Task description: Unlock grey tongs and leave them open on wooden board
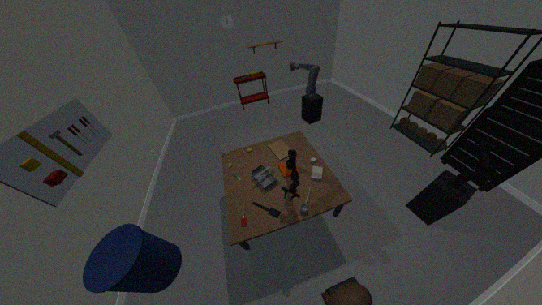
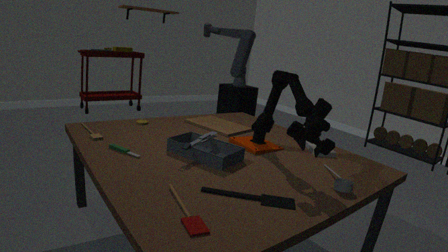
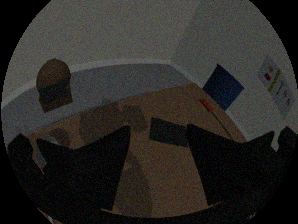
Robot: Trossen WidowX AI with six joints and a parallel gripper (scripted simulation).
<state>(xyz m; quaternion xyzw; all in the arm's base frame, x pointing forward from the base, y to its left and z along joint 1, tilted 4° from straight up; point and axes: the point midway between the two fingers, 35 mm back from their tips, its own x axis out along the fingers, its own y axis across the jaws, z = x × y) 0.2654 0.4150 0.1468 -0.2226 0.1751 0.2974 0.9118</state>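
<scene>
Now: the roasting tin 46 cm to the right of my gripper tip, 12 cm below it and 7 cm ahead of it. Also, from my gripper tip: black spatula 20 cm ahead, 15 cm below, 7 cm to the right; then white block 52 cm behind, 19 cm to the right, 14 cm below; then red-headed scraper 44 cm ahead, 14 cm below, 13 cm to the right.
</scene>
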